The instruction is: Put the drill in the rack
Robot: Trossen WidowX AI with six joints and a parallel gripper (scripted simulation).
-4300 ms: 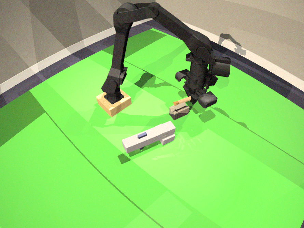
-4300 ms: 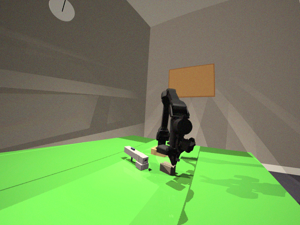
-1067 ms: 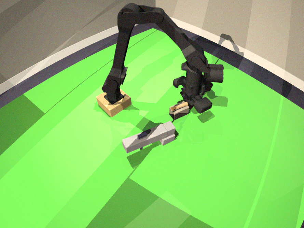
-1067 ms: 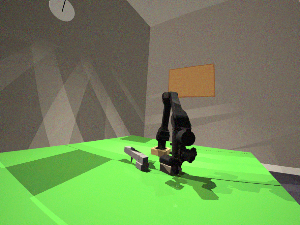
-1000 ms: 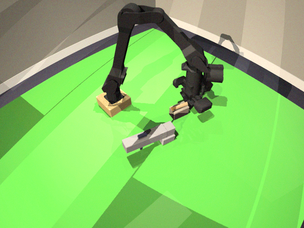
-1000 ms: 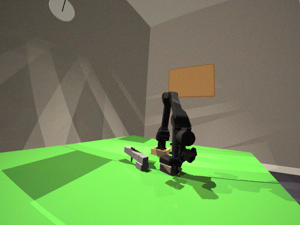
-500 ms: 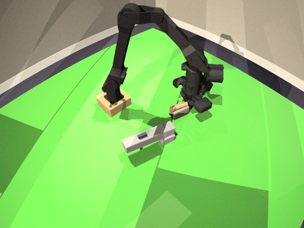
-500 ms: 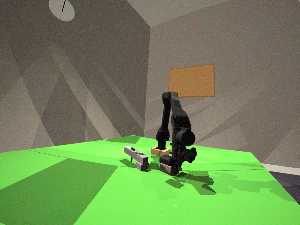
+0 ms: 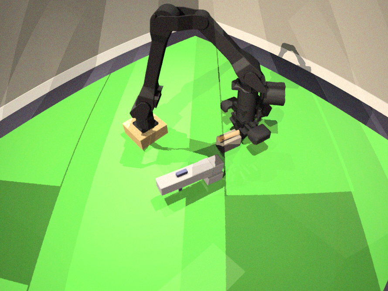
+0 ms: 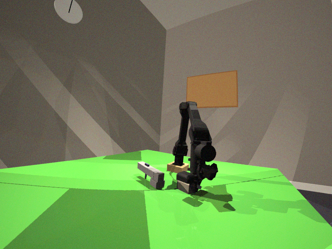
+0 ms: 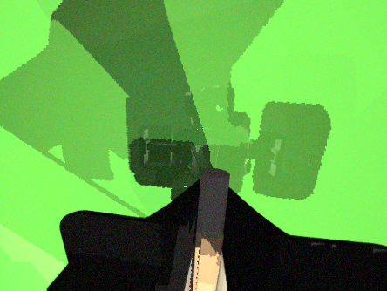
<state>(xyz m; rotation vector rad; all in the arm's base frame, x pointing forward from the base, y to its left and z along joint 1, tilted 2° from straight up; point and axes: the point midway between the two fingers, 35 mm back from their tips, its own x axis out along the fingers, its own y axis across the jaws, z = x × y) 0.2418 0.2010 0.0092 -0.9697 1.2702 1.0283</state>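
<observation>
The drill is 1 cm behind my gripper tip, 4 cm to the right of it and 4 cm above it. Round my gripper tip: rack: 2 cm behind, 5 cm to the right, 1 cm above; then blue key: 26 cm to the right, 4 cm above.
</observation>
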